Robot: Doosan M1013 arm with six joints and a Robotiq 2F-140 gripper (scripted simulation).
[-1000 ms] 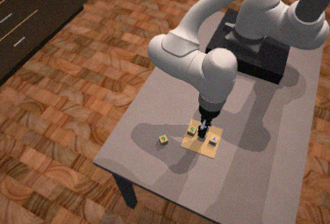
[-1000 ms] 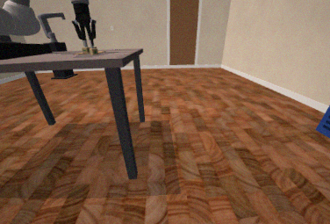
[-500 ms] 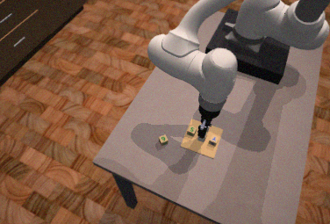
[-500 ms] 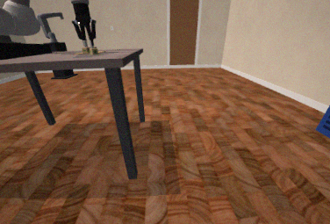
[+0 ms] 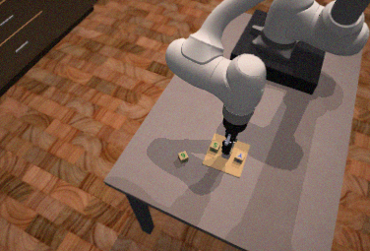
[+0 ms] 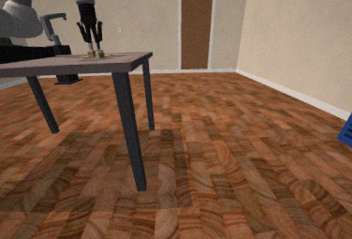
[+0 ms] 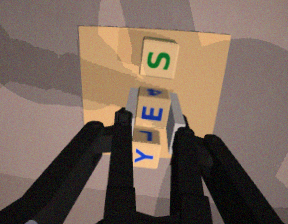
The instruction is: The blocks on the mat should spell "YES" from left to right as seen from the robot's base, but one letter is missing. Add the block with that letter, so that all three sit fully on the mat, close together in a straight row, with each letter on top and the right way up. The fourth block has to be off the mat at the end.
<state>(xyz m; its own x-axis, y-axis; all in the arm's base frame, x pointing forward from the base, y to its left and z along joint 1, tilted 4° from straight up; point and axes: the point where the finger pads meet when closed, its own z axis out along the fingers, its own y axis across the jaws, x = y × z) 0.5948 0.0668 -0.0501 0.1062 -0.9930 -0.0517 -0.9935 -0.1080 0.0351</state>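
The tan mat lies 4 cm below my hand.
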